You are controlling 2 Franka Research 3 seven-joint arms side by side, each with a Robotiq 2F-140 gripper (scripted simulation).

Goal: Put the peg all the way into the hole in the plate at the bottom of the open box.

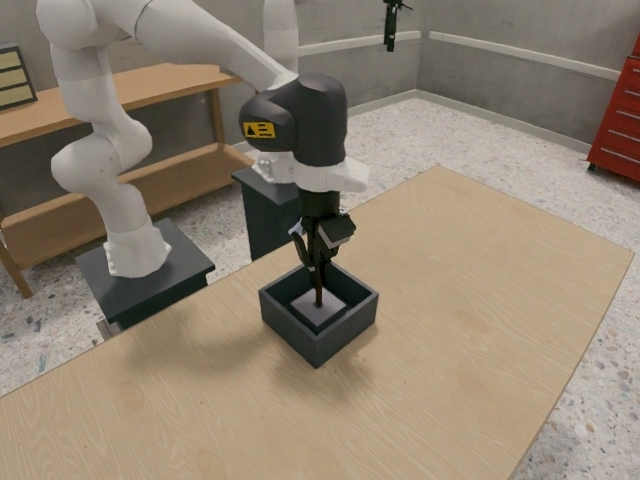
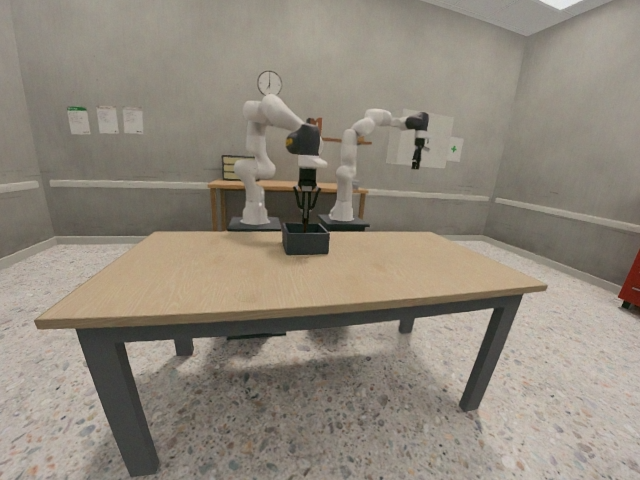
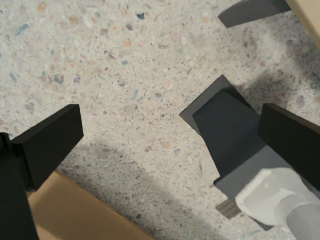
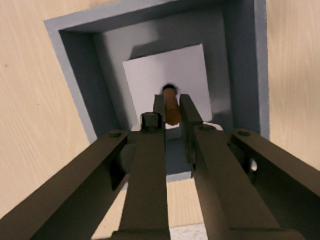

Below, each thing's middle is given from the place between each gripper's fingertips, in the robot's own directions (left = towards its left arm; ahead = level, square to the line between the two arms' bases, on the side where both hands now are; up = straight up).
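The grey plate [image 1: 316,318] has my right hand [image 1: 318,284] 110 mm above it, and the dark grey box [image 1: 274,298] is 130 mm below my right hand.
As for my left gripper, it's 370 mm above the grey plate, 430 mm short of it and 1050 mm to the left of it. The dark grey box, counted from my left hand, is 390 mm below, 430 mm ahead and 1050 mm to the right.
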